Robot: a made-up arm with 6 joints. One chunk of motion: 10 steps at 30 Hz.
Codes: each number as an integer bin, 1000 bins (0 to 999) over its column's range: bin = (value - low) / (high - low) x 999, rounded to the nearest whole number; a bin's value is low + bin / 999 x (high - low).
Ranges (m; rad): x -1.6..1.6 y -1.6..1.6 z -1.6..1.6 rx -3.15..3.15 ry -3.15..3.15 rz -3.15..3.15
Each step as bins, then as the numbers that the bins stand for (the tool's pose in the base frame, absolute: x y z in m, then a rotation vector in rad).
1 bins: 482 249 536 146 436 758
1 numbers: -0.0561 -0.8024 0.1169 -2.2293 -0.4005 1.6302
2 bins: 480 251 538 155 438 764
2 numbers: -0.0625 -0.7960 0.1233 -2.1725 -0.3878 1.6680
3 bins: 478 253 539 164 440 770
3 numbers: -0.0689 -0.7896 0.1265 -2.1158 -0.3752 1.7059
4 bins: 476 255 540 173 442 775
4 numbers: -0.0753 -0.7832 0.1297 -2.0590 -0.3626 1.7374
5 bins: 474 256 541 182 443 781
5 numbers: -0.0817 -0.7800 0.1329 -2.0023 -0.3563 1.7752
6 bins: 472 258 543 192 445 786
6 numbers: -0.0881 -0.7736 0.1393 -1.9392 -0.3437 1.8068
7 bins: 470 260 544 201 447 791
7 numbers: -0.0945 -0.7672 0.1425 -1.8824 -0.3311 1.8383
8 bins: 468 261 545 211 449 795
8 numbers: -0.1009 -0.7640 0.1457 -1.8194 -0.3185 1.8635
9 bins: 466 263 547 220 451 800
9 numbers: -0.1073 -0.7576 0.1522 -1.7626 -0.3059 1.8950
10 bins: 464 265 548 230 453 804
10 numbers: -0.1137 -0.7512 0.1554 -1.6995 -0.2932 1.9203
